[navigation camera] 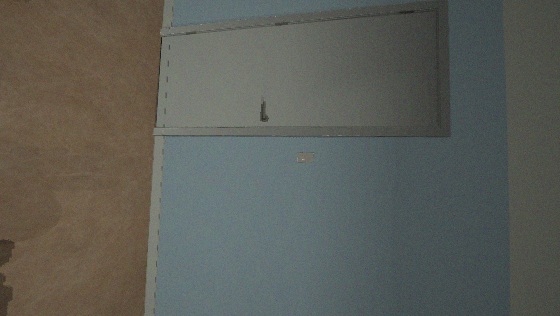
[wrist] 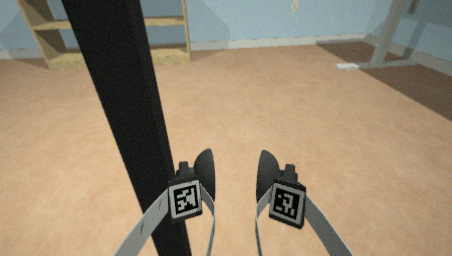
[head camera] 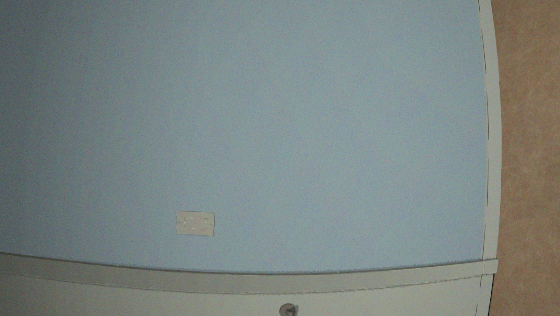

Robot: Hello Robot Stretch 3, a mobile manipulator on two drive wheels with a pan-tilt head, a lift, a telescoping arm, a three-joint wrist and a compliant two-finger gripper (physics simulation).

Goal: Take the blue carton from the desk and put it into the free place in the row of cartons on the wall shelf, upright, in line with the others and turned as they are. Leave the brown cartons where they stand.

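Places are measured from the robot's base along level axes (x ahead, y left, z up), in millimetres.
Pixels of known places: gripper, fingertip midpoint: point(wrist: 236, 167).
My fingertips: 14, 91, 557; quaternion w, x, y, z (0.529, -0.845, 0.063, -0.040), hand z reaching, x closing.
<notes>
Behind a point stands the place of what it marks, as x, y, z.
My gripper point(wrist: 236, 167) @(14, 91, 557) is open and empty, held above the brown floor in the wrist view. Its two dark fingertips stand apart with bare floor showing between them. At the top right of the wrist view, a grey leg point(wrist: 390, 32) @(1453, 1691, 276) with a foot stands near the wall; it looks like part of the desk. The blue carton, the brown cartons, the desk top and the wall shelf with its row do not show in any view.
A pale door point(head camera: 175, 297) @(391, -1283, 1281) point(navigation camera: 300, 75) @(741, -1274, 1172) with a dark handle is set in the blue wall beside a small wall plate point(head camera: 195, 223) @(155, -1302, 1220) point(navigation camera: 305, 157) @(156, -1302, 1222). A wooden shelf unit point(wrist: 187, 35) @(-138, 2057, 239) stands at the wall, upper left. A black post point(wrist: 122, 95) crosses the wrist view left of the gripper.
</notes>
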